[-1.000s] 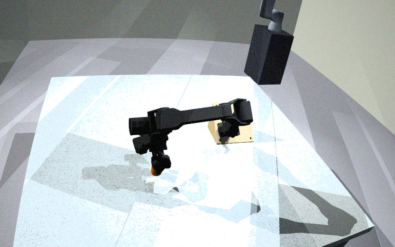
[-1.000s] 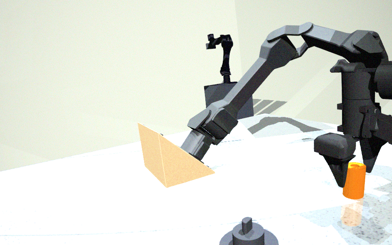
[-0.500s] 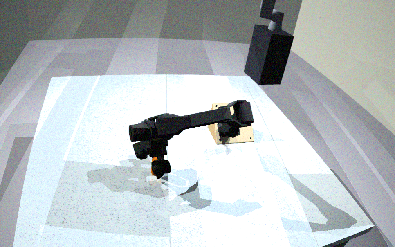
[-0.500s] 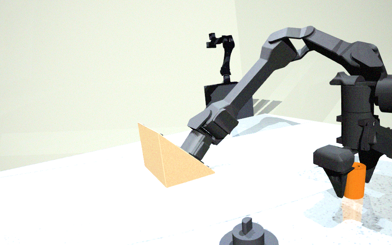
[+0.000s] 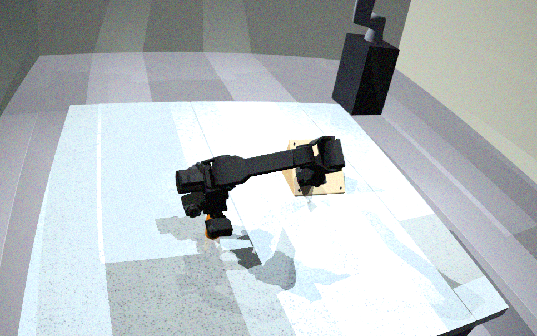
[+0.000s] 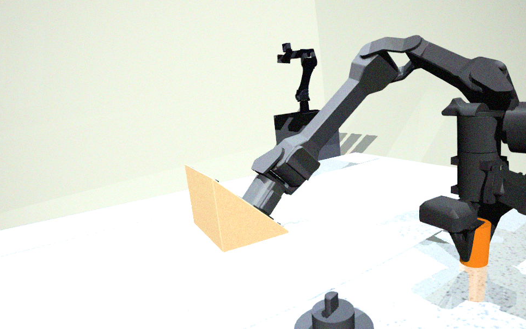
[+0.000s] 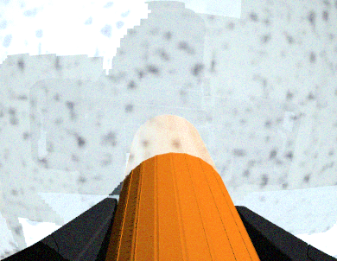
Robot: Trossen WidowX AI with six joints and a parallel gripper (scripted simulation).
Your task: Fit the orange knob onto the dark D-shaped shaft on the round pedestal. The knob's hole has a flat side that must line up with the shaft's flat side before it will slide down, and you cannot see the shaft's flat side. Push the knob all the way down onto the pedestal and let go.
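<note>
The round dark pedestal is 30 mm behind my gripper tip, 260 mm to the right of it and 20 mm above it. Round my gripper tip: orange knob (20 mm above).
</note>
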